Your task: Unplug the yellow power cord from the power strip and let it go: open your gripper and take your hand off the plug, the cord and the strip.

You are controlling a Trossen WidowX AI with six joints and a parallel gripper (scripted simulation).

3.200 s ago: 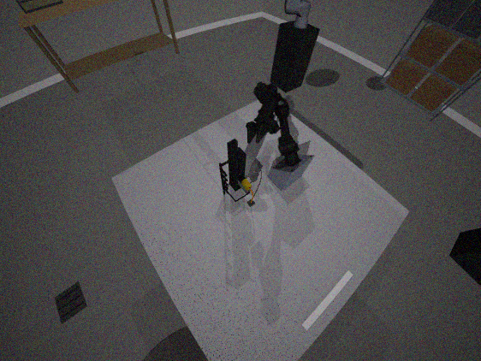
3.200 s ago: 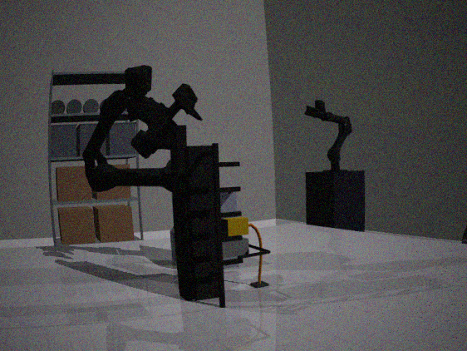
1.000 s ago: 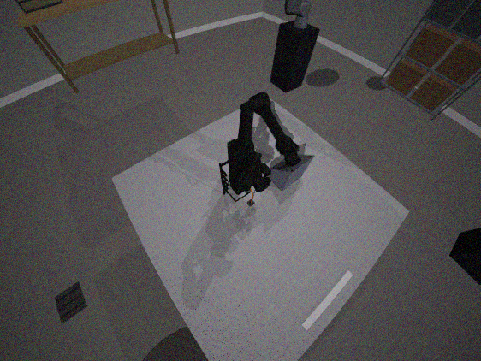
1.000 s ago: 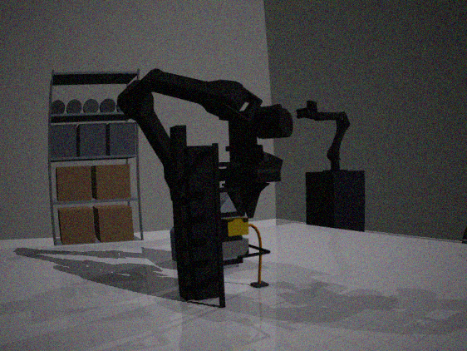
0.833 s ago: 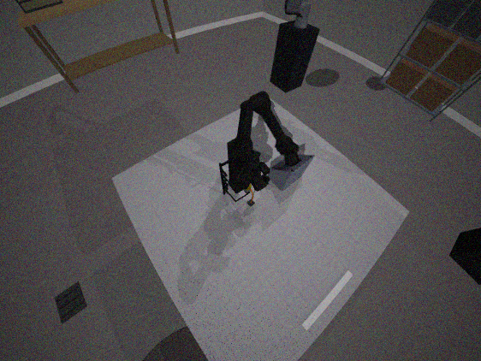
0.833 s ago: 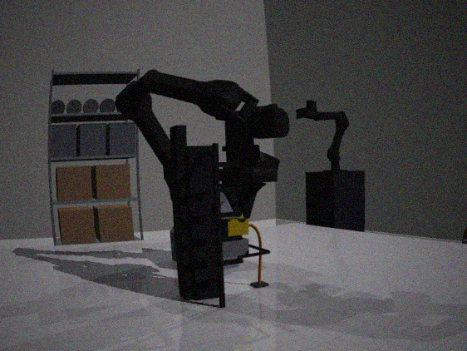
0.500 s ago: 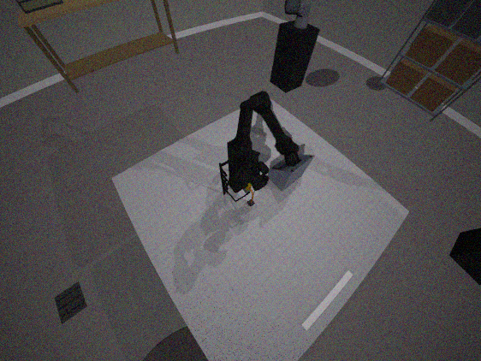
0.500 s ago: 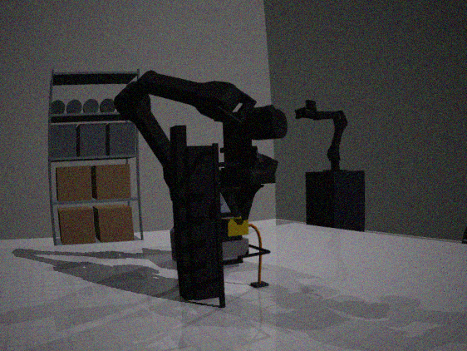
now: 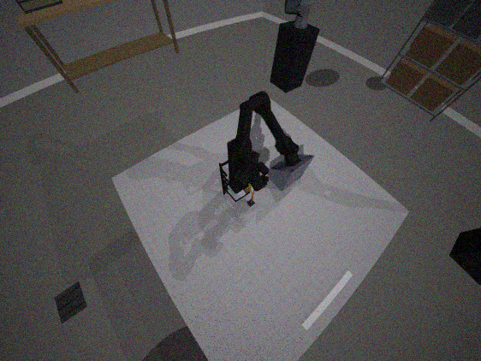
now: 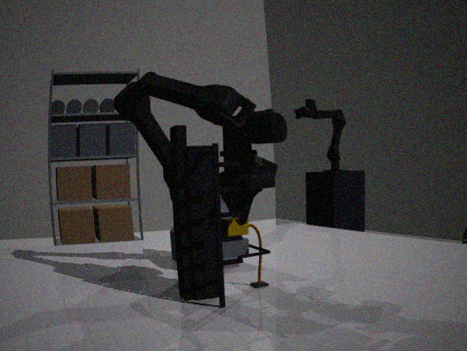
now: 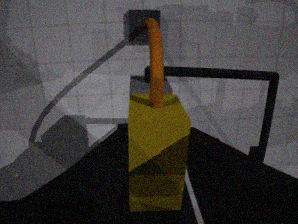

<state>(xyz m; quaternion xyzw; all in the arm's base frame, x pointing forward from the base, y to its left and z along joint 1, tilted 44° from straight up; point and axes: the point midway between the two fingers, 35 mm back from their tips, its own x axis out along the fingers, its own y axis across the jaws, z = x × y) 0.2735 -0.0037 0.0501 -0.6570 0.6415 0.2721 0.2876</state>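
Right now my gripper tip is 140 mm above the dark anchor and 40 mm to the right of it. From my gripper tip the other things lie so: yellow plug (30 mm to the right).
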